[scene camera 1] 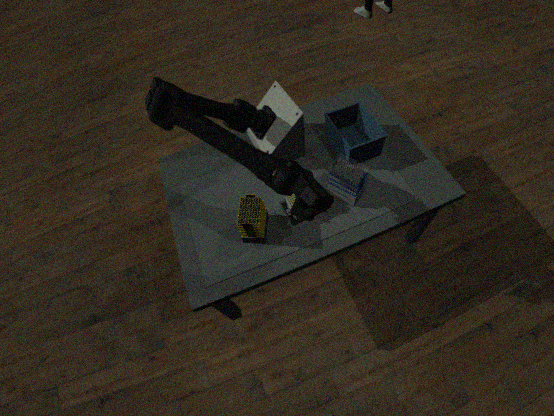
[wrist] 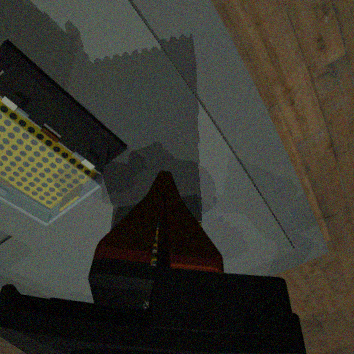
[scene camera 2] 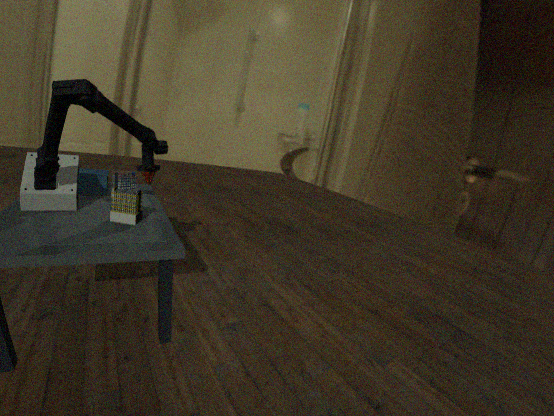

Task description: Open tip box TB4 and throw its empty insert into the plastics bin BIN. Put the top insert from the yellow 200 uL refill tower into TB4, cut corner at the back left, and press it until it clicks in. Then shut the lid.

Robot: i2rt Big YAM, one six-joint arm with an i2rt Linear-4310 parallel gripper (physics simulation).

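My gripper [scene camera 2: 149, 181] [wrist: 163, 177] is shut and empty, pointing down above the table; in scene camera 1 the arm's wrist hides its fingers. Tip box TB4 [scene camera 1: 290, 202] [wrist: 48, 217] stands open left of the fingers in the wrist view. Its dark lid [wrist: 62, 107] is swung back, and a yellow insert [wrist: 32, 162] with empty holes sits inside. The yellow refill tower [scene camera 1: 252, 216] [scene camera 2: 125, 202] stands upright; a sliver of it shows behind the fingers in the wrist view. The blue bin BIN [scene camera 1: 368, 150] [scene camera 2: 94, 181] stands on the far side of the table.
A tower with blue layers [scene camera 1: 346, 181] [scene camera 2: 125, 180] stands between the bin and the gripper. The white arm base [scene camera 1: 281, 100] [scene camera 2: 48, 202] stands at the table's back. The table's edge [scene camera 1: 320, 256] runs along the front. A person's feet [scene camera 1: 363, 12] show on the floor beyond the table.
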